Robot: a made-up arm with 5 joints. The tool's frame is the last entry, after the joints. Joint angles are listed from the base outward. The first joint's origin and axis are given. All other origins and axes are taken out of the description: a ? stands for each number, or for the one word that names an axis. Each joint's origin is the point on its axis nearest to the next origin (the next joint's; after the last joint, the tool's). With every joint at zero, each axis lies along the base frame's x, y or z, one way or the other. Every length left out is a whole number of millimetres.
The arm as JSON. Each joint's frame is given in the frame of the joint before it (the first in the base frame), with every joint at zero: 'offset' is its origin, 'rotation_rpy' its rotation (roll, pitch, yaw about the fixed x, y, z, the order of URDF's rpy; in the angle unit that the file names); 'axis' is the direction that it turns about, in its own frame. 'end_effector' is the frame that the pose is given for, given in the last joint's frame.
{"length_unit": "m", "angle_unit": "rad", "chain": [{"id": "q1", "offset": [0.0, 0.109, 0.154], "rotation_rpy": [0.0, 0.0, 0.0], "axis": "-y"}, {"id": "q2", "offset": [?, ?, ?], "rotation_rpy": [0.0, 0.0, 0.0], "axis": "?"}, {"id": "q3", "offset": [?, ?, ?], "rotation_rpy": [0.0, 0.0, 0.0], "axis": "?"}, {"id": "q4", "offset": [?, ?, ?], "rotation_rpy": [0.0, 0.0, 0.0], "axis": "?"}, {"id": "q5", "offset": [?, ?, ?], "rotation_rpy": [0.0, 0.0, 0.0], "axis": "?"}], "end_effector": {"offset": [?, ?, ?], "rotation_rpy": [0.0, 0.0, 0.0]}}
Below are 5 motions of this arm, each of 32 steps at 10 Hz.
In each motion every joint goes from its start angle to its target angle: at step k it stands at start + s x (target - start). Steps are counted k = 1, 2, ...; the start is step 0. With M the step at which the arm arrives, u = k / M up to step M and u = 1 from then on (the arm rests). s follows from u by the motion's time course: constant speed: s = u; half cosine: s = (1 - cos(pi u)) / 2; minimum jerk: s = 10 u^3 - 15 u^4 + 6 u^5.
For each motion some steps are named. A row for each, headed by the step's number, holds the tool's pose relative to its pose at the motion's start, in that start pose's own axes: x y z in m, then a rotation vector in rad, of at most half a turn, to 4 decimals.
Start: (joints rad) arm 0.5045 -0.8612 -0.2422 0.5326 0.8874
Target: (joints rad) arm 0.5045 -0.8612 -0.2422 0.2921 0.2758
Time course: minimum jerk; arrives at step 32
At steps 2, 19, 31, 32:
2: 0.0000 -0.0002 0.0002 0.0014 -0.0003 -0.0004
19: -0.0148 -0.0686 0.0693 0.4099 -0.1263 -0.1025
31: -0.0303 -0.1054 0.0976 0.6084 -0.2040 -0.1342
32: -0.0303 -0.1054 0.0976 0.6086 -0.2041 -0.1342

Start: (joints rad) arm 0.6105 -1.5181 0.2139 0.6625 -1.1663
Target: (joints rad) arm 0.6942 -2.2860 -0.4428 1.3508 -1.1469
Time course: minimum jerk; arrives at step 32
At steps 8, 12, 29, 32:
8: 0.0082 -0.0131 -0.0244 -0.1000 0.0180 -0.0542
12: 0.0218 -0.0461 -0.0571 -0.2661 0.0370 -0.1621
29: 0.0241 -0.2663 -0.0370 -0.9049 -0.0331 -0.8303
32: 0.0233 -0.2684 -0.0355 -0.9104 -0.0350 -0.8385

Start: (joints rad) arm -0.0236 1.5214 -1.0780 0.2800 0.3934
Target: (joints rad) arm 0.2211 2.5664 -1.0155 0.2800 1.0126
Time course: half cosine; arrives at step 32
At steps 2, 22, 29, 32:
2: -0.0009 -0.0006 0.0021 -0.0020 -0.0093 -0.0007
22: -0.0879 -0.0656 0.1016 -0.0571 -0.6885 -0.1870
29: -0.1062 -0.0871 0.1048 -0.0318 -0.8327 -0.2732
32: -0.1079 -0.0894 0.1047 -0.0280 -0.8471 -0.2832

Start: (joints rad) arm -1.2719 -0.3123 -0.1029 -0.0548 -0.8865
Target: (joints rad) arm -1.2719 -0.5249 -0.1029 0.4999 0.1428
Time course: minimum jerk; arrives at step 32
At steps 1, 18, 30, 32:
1: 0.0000 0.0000 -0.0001 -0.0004 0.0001 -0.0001
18: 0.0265 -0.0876 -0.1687 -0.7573 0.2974 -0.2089
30: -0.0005 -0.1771 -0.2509 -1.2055 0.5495 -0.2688
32: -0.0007 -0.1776 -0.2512 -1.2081 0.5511 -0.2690

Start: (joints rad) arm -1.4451 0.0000 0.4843 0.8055 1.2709
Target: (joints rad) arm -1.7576 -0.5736 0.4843 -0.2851 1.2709
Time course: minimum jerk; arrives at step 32
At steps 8, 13, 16, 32:
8: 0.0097 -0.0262 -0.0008 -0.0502 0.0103 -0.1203
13: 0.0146 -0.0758 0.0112 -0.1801 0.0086 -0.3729
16: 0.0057 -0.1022 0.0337 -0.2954 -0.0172 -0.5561
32: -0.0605 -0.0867 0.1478 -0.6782 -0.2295 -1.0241

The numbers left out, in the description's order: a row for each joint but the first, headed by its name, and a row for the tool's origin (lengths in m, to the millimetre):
q2: xyz 0.412 0.0 -0.089, axis +x
q3: xyz 0.0 -0.024 0.125, axis -z
q4: xyz -0.061 0.016 0.0, axis +y
q5: xyz 0.347 0.0 0.068, axis -x
tool: xyz 0.0 0.096 0.045

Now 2 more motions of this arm.
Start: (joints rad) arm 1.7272 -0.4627 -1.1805 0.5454 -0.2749
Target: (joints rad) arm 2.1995 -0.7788 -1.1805 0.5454 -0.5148
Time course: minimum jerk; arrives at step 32
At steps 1, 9, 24, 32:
1: 0.0000 0.0000 0.0000 0.0000 0.0000 -0.0001
9: -0.0118 -0.0126 0.0150 -0.0110 -0.0003 -0.0654
24: -0.1005 -0.0772 0.0971 -0.0304 -0.0440 -0.4438
32: -0.1162 -0.0849 0.1082 -0.0279 -0.0560 -0.4974

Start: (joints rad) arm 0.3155 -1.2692 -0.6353 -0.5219 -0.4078
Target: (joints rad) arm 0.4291 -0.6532 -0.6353 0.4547 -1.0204
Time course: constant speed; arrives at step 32
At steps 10, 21, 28, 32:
10: 0.0035 -0.1010 -0.0054 0.3159 0.1171 -0.1603
21: -0.0121 -0.1983 -0.0372 0.6821 0.2329 -0.3179
28: -0.0300 -0.2465 -0.0705 0.9177 0.3061 -0.4074
32: -0.0424 -0.2679 -0.0933 1.0512 0.3496 -0.4550

